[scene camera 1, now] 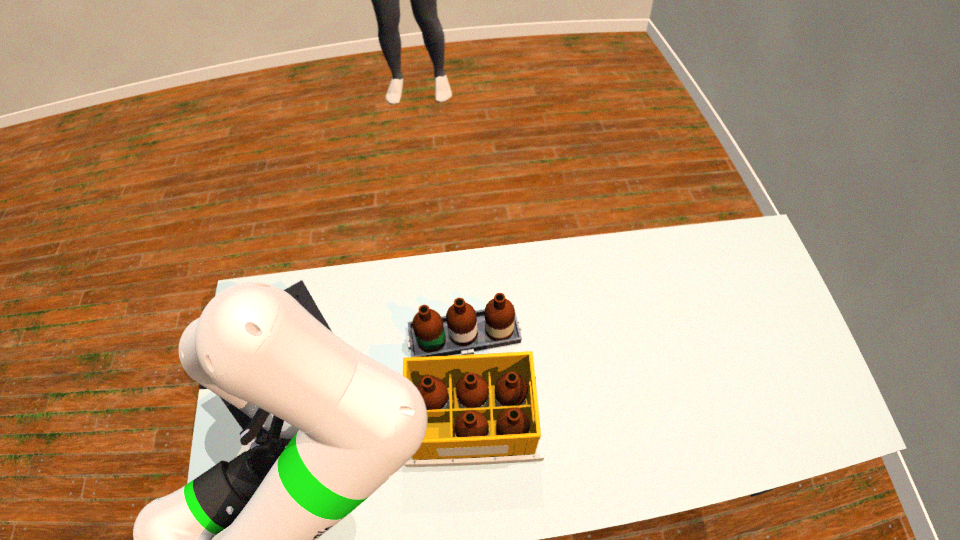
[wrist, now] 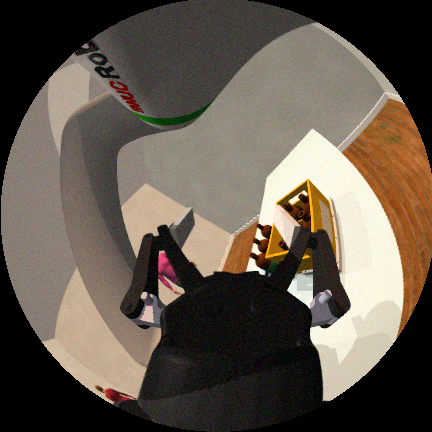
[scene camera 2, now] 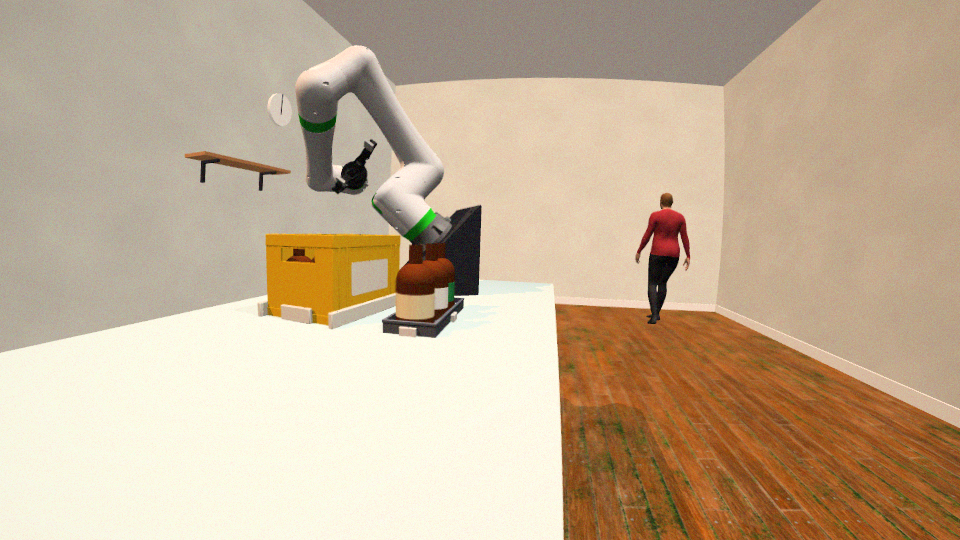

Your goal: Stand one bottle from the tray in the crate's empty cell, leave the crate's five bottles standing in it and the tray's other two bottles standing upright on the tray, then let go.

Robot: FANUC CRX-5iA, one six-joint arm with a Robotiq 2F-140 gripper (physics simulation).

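Places are measured from the arm's base along level axes (x ahead, y left, z up), in millimetres.
Where they show: gripper, between the fingertips: (wrist: pixel 233 214) (scene camera 2: pixel 354 160); arm's base, origin of its link: (scene camera 2: pixel 435 240).
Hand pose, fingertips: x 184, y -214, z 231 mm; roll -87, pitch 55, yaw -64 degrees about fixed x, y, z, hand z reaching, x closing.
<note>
Each offset is from my fingertips to the centre of the thing. "spot": to the spot under its first point. Level surfaces: height alone.
My gripper (scene camera 1: pixel 263 429) (scene camera 2: pixel 354 166) (wrist: pixel 233 214) is open and empty, raised well away from the crate and tray. The tray @[dy +279, dx +237, dz -376 mm] (scene camera 1: pixel 496 346) (scene camera 2: pixel 416 327) holds three upright brown bottles: one with a green label @[dy +285, dx +153, dz -306 mm] (scene camera 1: pixel 428 329) (wrist: pixel 261 260), one with a white label @[spot: dy +254, dx +230, dz -273 mm] (scene camera 1: pixel 461 322) (scene camera 2: pixel 440 285), and one with a cream label @[spot: dy +242, dx +321, dz -273 mm] (scene camera 1: pixel 500 317) (scene camera 2: pixel 414 294). The yellow crate @[dy +51, dx +201, dz -301 mm] (scene camera 1: pixel 523 445) (scene camera 2: pixel 295 288) (wrist: pixel 324 215) stands beside the tray. Several brown bottles @[dy +93, dx +214, dz -302 mm] (scene camera 1: pixel 471 389) stand in its cells. The crate's near-left cell @[spot: dy +50, dx +118, dz -380 mm] (scene camera 1: pixel 438 429) in scene camera 1 shows no bottle; the arm partly covers it.
Low pale strips (scene camera 1: pixel 476 460) (scene camera 2: pixel 365 306) border the crate. A dark upright panel (scene camera 2: pixel 468 251) stands near the arm's base. The arm (scene camera 1: pixel 302 376) (scene camera 2: pixel 402 117) bends above the table @[dz -388 mm] (scene camera 1: pixel 671 335) (scene camera 2: pixel 268 416). A wall shelf (scene camera 2: pixel 238 163) and a person (scene camera 2: pixel 665 235) are farther off.
</note>
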